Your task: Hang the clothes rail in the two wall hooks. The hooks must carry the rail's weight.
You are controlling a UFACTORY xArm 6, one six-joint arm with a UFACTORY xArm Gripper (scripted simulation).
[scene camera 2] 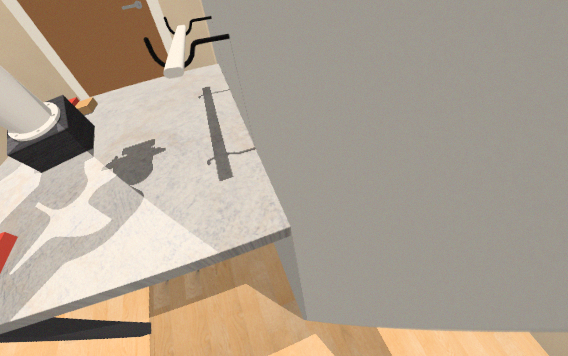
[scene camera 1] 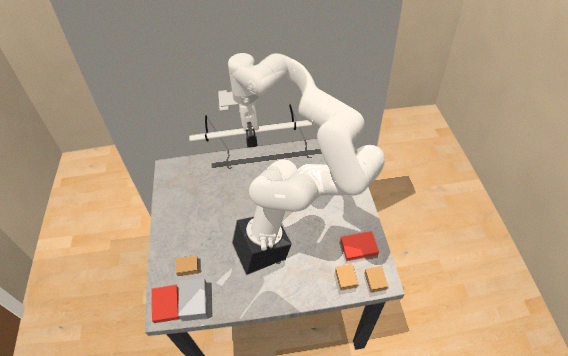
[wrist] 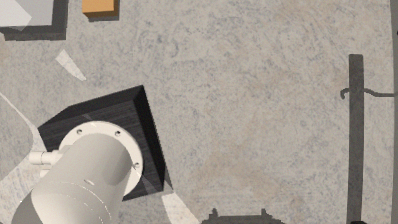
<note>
In view: a grey block [scene camera 1: 193, 296], a red block [scene camera 1: 165, 300] and a red block [scene camera 1: 362, 245].
</note>
